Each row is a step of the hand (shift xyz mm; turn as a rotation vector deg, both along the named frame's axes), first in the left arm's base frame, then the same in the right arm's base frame.
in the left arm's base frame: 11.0 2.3 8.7 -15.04 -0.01 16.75
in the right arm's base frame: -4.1 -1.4 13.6 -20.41 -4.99 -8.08
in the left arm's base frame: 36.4 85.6 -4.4 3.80 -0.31 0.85
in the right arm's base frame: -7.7 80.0 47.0 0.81 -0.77 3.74
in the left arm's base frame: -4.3 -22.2 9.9 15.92 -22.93 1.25
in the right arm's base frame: -3.7 -24.0 -4.4 11.85 -22.74 11.10
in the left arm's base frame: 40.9 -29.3 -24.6 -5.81 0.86 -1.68
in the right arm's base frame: 45.9 -21.1 24.1 -1.02 1.67 -5.79
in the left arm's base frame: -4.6 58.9 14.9 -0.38 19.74 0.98
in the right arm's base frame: -32.3 50.4 11.2 -6.88 18.21 3.44
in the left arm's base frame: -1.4 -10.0 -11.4 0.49 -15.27 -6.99
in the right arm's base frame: 12.4 -5.4 -7.0 10.85 -11.96 -4.63
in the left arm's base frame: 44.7 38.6 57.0 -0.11 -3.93 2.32
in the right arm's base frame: -44.1 14.5 67.7 -0.90 -4.48 0.01
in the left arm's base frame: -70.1 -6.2 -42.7 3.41 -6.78 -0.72
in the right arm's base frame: 12.2 12.3 -80.5 3.96 -6.29 1.71
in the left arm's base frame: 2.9 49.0 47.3 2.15 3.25 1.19
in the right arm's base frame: -54.8 29.7 27.6 -1.18 2.54 2.96
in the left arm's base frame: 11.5 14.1 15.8 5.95 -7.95 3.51
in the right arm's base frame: -13.6 7.3 18.5 1.59 -8.96 5.31
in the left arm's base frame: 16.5 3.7 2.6 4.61 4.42 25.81
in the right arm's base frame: 3.0 1.8 16.8 -22.10 -4.91 13.94
